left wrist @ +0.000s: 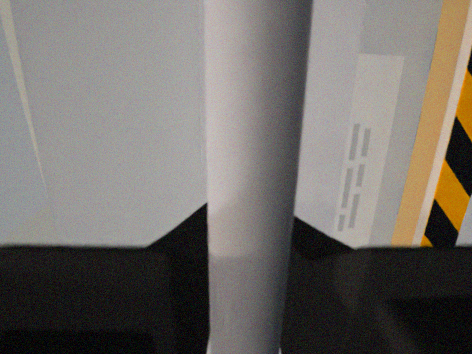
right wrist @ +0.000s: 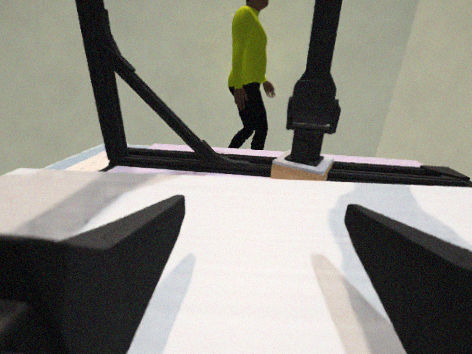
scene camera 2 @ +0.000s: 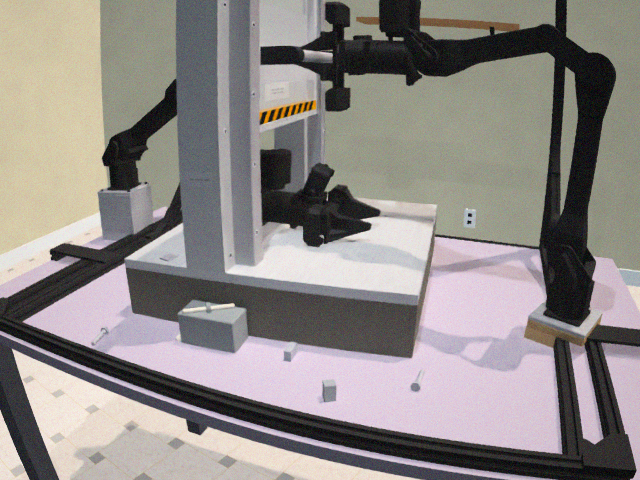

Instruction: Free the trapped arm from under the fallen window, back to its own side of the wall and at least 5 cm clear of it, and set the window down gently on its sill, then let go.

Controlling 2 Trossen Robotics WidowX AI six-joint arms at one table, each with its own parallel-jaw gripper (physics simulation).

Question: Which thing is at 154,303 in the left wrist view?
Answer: My left gripper.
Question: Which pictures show my left gripper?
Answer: The left wrist view and scene camera 2 only.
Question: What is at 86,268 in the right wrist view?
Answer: My right gripper.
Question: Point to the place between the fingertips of my right gripper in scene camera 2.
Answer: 375,219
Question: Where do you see a window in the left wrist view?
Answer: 125,125
